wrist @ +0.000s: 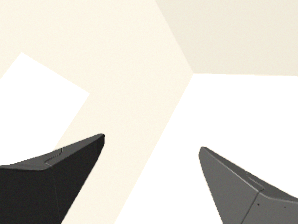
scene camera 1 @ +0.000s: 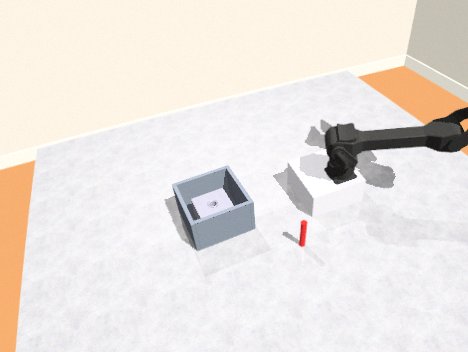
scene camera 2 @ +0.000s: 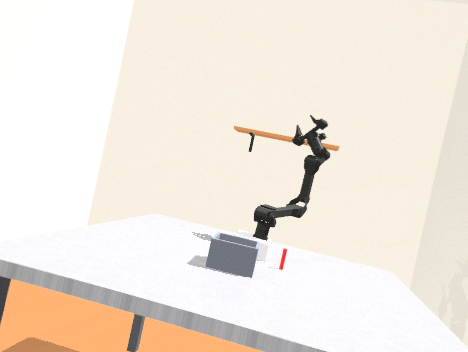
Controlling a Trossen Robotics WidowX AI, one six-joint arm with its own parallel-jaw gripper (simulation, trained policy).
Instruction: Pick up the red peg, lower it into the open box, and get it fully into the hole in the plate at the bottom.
grey box: scene camera 1; scene camera 2; not seen in the wrist view (out of frame)
same spot on grey box: (scene camera 2: 229,253) = (scene camera 1: 182,212)
